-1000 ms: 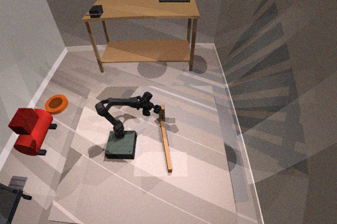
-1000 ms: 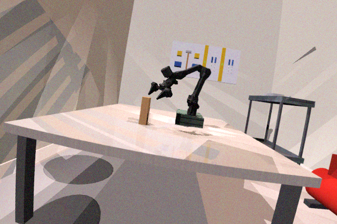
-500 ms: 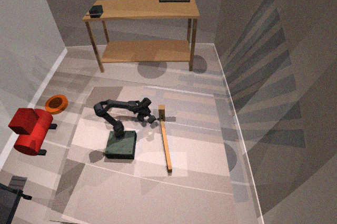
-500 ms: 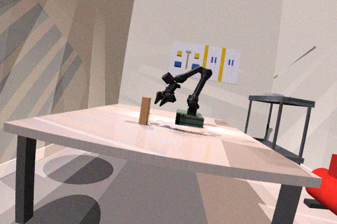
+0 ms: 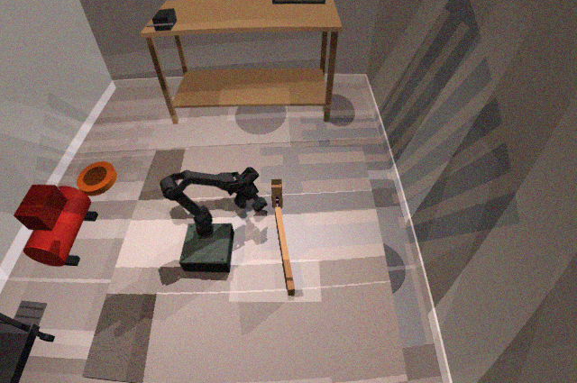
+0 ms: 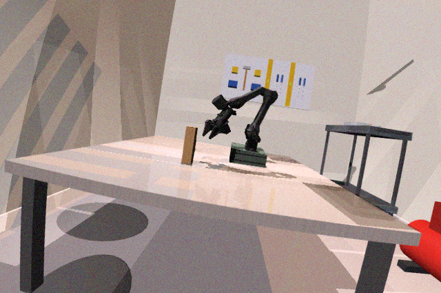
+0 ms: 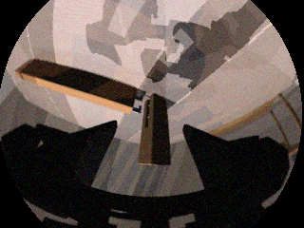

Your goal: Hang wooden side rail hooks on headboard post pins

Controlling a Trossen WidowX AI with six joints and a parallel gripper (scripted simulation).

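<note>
The wooden headboard post lies 8 cm ahead of my gripper tip, 5 cm to the left of it and 5 cm below it.
</note>
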